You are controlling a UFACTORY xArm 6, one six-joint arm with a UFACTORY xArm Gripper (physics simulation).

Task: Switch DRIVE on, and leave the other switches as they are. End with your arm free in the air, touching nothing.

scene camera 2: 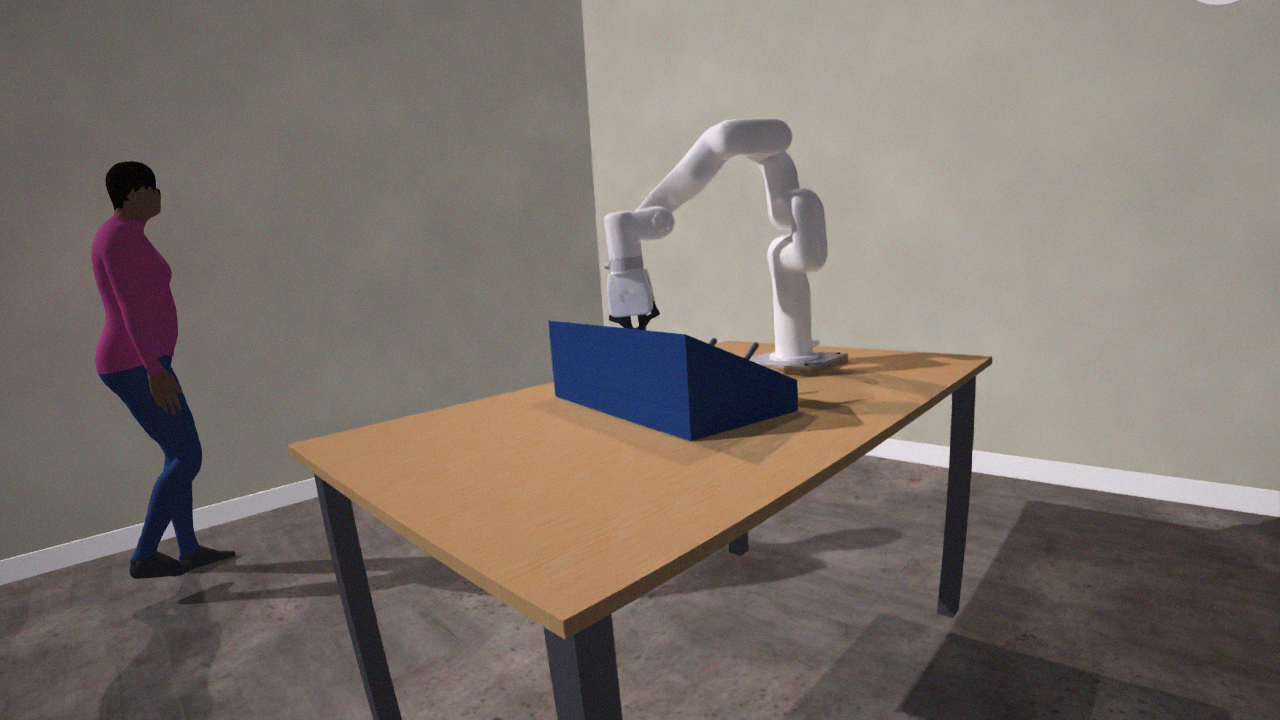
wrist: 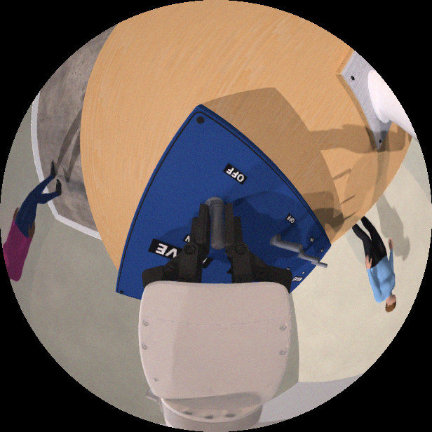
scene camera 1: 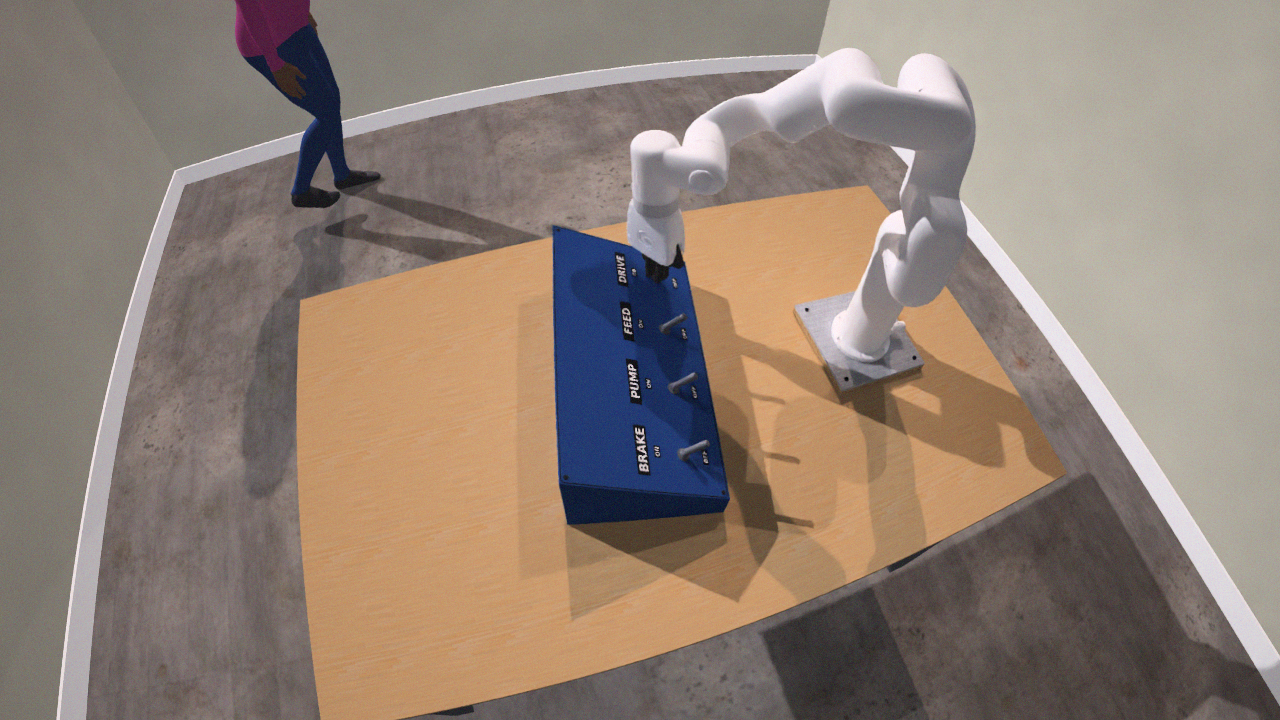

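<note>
The blue switch panel stands on the table. My gripper is shut on the grey DRIVE lever, one black finger on each side. In the wrist view, the lever's tip points away from its OFF label; the fingers partly cover its ON label. In scene camera 1 the gripper hides this lever. The FEED lever, PUMP lever and BRAKE lever lean toward their OFF labels. In scene camera 2 the panel hides the fingertips.
The wooden table carries the arm's base plate on the panel's OFF side. A person in a pink top stands beyond the table. A person in light blue shows in the wrist view.
</note>
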